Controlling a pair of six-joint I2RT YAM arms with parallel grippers.
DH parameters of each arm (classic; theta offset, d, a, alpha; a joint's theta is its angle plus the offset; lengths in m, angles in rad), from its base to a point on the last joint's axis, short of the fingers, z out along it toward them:
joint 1: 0 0.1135 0.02 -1.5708
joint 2: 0 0 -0.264 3.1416
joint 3: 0.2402 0 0.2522 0
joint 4: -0.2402 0 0.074 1.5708
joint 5: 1.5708 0 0 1.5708
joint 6: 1.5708 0.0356 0 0
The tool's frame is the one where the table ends.
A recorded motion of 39 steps. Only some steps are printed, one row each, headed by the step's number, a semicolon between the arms.
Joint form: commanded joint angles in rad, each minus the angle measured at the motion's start. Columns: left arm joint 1, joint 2, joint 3, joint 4, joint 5, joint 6; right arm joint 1, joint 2, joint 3, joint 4, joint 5, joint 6.
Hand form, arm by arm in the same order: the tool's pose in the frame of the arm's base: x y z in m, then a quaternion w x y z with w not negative. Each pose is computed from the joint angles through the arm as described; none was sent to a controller.
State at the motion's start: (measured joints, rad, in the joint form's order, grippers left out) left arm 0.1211 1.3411 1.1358 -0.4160 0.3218 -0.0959; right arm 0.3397 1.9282 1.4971 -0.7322 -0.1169 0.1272
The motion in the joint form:
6: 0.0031 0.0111 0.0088 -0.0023 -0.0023 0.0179; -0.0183 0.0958 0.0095 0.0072 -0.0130 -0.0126
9: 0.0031 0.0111 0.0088 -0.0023 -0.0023 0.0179; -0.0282 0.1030 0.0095 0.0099 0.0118 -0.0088
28: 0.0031 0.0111 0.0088 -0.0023 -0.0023 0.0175; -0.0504 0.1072 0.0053 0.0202 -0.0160 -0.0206
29: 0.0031 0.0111 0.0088 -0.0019 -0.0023 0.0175; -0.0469 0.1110 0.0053 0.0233 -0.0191 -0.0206
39: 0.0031 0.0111 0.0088 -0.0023 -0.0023 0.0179; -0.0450 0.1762 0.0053 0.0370 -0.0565 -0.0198
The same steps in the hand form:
6: 0.3012 0.0263 0.3163 0.45243 -0.01670 0.88193 -0.13123; 0.3908 0.1350 0.1784 0.14541 -0.11216 0.97812 0.09779
9: 0.3012 0.0263 0.3163 0.45243 -0.01670 0.88193 -0.13123; 0.3931 0.1305 0.1755 0.14626 -0.10343 0.98015 0.08499
28: 0.3012 0.0263 0.3163 0.45240 -0.01688 0.88193 -0.13132; 0.3962 0.1228 0.1732 0.14578 -0.10053 0.97950 0.09606
29: 0.3013 0.0263 0.3163 0.45258 -0.01684 0.88185 -0.13131; 0.3962 0.1245 0.1718 0.14495 -0.10247 0.97925 0.09774
39: 0.3012 0.0263 0.3163 0.45243 -0.01670 0.88193 -0.13123; 0.3997 0.1278 0.1465 0.11600 -0.10404 0.98151 0.11118

